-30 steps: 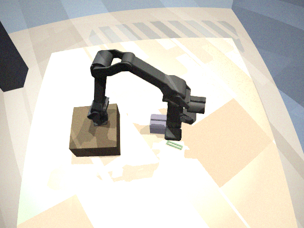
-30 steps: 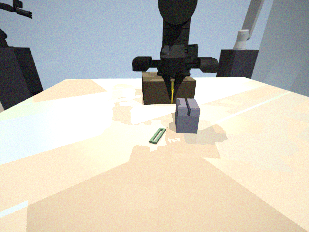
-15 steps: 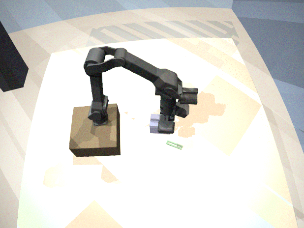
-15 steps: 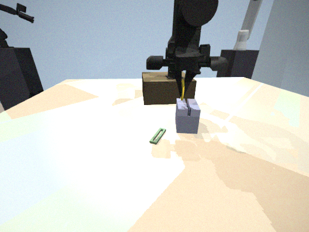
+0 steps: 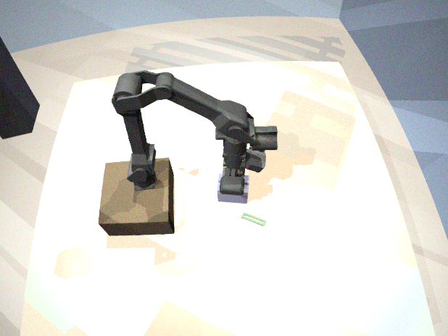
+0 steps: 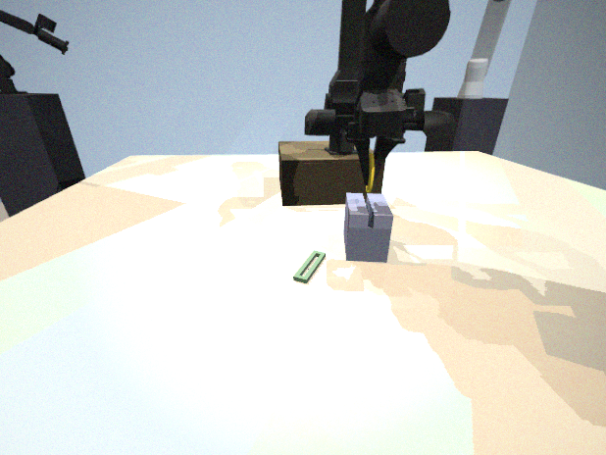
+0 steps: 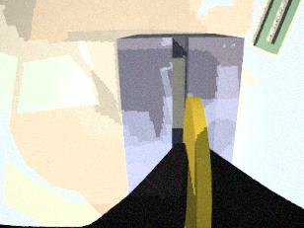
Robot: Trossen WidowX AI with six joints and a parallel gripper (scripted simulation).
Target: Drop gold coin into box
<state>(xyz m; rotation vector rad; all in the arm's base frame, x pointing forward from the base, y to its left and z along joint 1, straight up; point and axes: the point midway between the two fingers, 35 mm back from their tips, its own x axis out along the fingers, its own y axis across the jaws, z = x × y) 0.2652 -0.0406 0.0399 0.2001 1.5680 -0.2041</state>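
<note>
The gold coin is 2 cm above my gripper tip.
</note>
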